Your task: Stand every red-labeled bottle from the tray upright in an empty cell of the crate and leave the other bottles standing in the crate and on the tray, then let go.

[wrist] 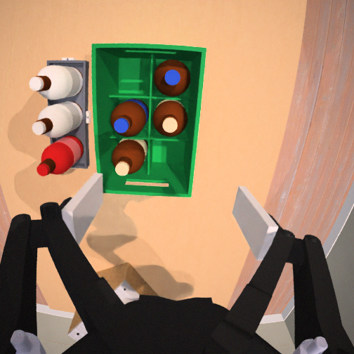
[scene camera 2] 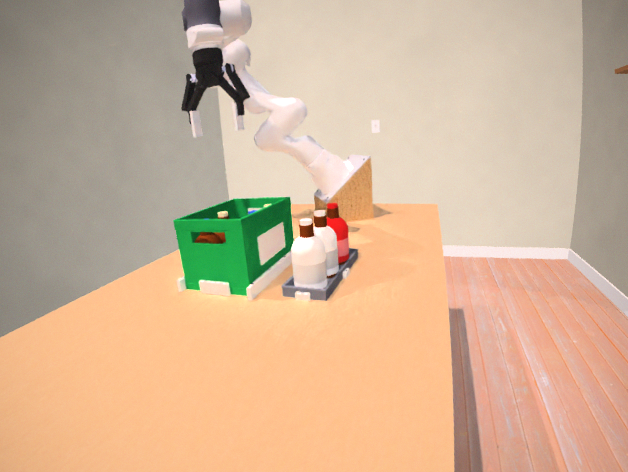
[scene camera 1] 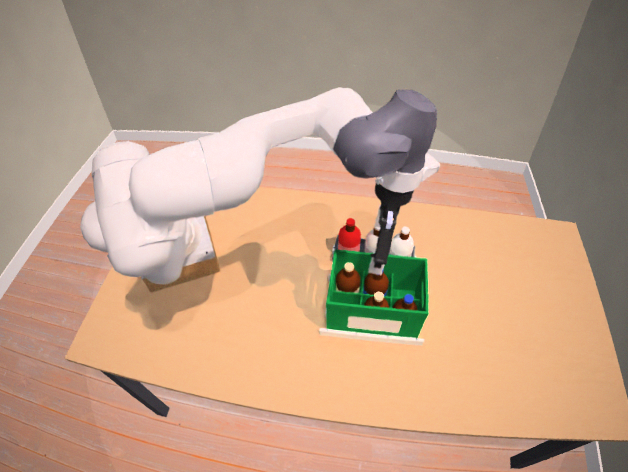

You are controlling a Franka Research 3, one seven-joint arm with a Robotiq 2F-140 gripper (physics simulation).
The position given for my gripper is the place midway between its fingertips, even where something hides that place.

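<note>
There is my gripper (scene camera 2: 218, 133), which I also find in scene camera 1 (scene camera 1: 377, 248) and in the wrist view (wrist: 169, 194). A red-labeled bottle is here too, visible to me in scene camera 2 (scene camera 2: 338, 224) and in the wrist view (wrist: 56, 158). And I see a pale guide strip (scene camera 1: 332, 333).
</note>
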